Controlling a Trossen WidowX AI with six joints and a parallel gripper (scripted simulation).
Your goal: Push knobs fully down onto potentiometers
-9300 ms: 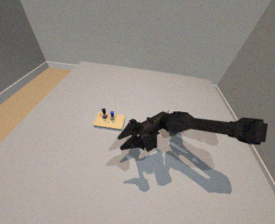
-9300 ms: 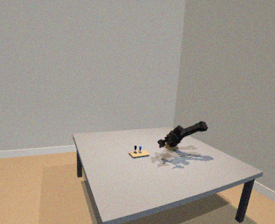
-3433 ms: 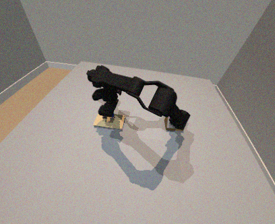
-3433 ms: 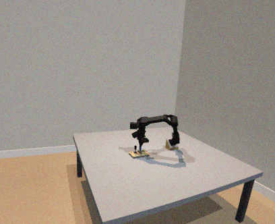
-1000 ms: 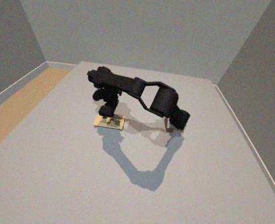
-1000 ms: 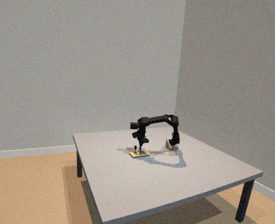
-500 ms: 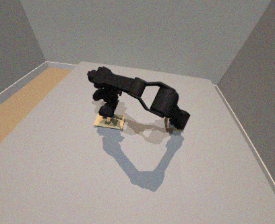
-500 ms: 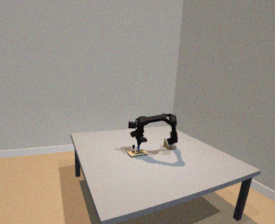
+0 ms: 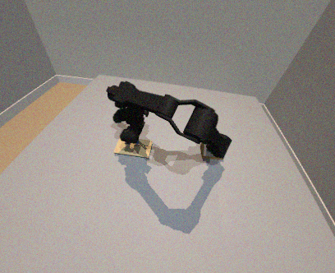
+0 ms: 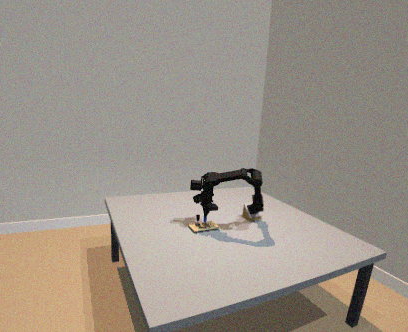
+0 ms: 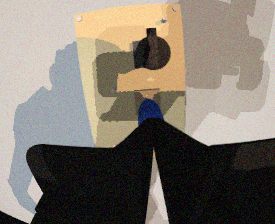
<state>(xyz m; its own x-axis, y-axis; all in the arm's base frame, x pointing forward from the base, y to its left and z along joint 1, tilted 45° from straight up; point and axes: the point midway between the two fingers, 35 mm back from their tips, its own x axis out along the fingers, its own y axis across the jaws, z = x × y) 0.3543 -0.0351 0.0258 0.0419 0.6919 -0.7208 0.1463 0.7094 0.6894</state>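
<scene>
The black knob lies 5 cm ahead of my gripper tip and 1 cm to the right of it. From my gripper tip the other things lie so: blue knob 2 cm below.
</scene>
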